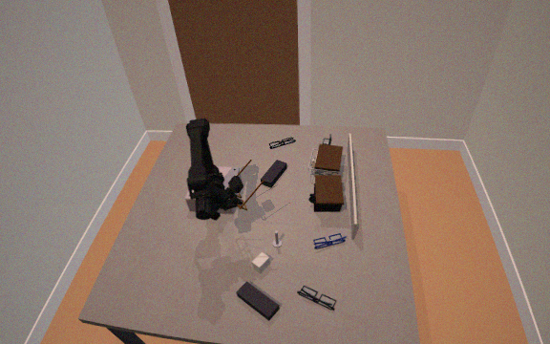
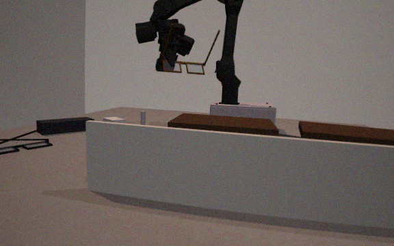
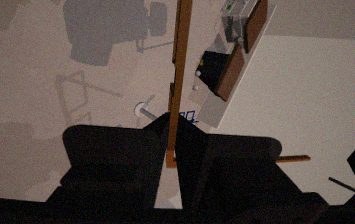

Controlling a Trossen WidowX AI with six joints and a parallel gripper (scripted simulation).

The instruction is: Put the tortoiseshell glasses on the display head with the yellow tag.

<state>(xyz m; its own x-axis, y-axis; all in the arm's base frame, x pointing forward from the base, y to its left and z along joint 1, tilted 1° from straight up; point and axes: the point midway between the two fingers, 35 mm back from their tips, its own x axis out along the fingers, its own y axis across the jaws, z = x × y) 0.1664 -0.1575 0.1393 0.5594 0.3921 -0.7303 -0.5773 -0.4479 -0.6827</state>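
Now: the glasses 6 cm to the left of my gripper tip, 4 cm above it and 1 cm ahead of it. From my gripper tip the other things lie so: brown display head 29 cm ahead, 23 cm to the left, 15 cm below; then white cube 18 cm below, 14 cm to the right, 10 cm ahead; then white peg 18 cm below, 14 cm ahead, 2 cm to the right.
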